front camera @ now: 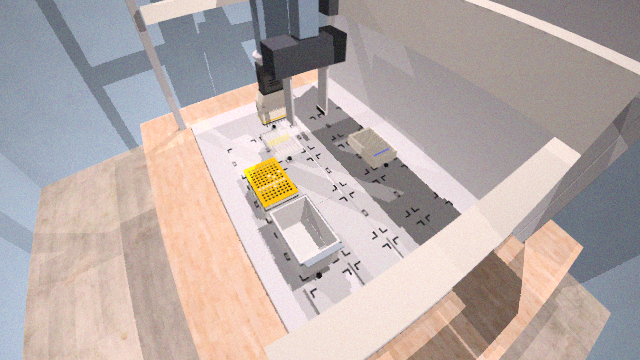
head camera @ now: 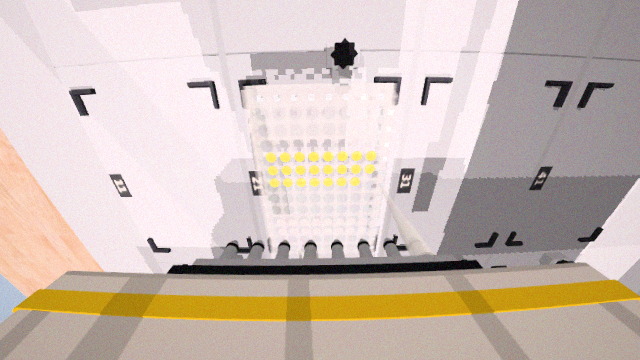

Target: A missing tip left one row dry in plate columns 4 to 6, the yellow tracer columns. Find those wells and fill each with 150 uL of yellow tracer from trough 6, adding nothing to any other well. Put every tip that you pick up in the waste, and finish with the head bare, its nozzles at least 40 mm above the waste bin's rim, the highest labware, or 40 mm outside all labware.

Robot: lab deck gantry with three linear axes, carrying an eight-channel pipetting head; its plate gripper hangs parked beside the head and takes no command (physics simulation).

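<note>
The clear plate [front camera: 295, 149] [head camera: 320, 90] shows three yellow columns in the head view. The upper two have all eight wells yellow; the lowest, column 6, has seven, and its rightmost well [head camera: 371, 183], row A, looks pale. The pipetting head [front camera: 271, 107] [head camera: 310, 340] is above the plate's back end. One pale tip [head camera: 411, 231] is on its rightmost nozzle, its lower end near the plate's right edge; seven dark nozzles are bare. The trough block [front camera: 372, 147] shows a blue strip; its yellow liquid is not visible. The parked plate gripper [front camera: 306, 117] is open and empty.
The yellow tip rack [front camera: 271, 182] stands in front of the plate, and the white open waste bin [front camera: 284, 231] in front of the rack. The trough block stands to the right on the shaded deck. A frame beam [front camera: 430, 255] crosses the front.
</note>
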